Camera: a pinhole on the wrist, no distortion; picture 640 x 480 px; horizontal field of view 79.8 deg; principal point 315.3 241.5 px. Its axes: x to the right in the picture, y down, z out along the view. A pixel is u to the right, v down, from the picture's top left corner.
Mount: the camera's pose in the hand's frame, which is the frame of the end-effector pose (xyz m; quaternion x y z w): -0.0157 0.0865 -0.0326 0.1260 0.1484 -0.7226 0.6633
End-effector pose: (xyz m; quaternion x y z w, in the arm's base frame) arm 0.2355 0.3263 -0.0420 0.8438 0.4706 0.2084 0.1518
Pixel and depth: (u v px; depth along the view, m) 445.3 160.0 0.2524
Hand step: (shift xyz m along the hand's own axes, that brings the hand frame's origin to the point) -0.0731 -0.0847 0.1707
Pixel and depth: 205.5 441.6 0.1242
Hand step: 0.0540 0.0670 0.0926
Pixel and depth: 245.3 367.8 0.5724
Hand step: 0.1901 -0.0499 0.5272
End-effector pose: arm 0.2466 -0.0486 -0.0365 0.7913 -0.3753 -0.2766 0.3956
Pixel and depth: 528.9 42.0 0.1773
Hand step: -0.1139 -0.0653 0.0981
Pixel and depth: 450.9 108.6 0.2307
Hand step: -0.0993 -0.0707 0.1534
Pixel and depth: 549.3 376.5 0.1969
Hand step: 0.0458 -0.1048 0.1005
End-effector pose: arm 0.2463 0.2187 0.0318 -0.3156 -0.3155 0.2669 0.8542
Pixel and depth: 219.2 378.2 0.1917
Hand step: 0.0596 0.0525 0.1596
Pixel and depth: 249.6 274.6 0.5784
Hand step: 0.0514 -0.0466 0.5372
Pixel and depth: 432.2 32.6 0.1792
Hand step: -0.1153 -0.0249 0.1169
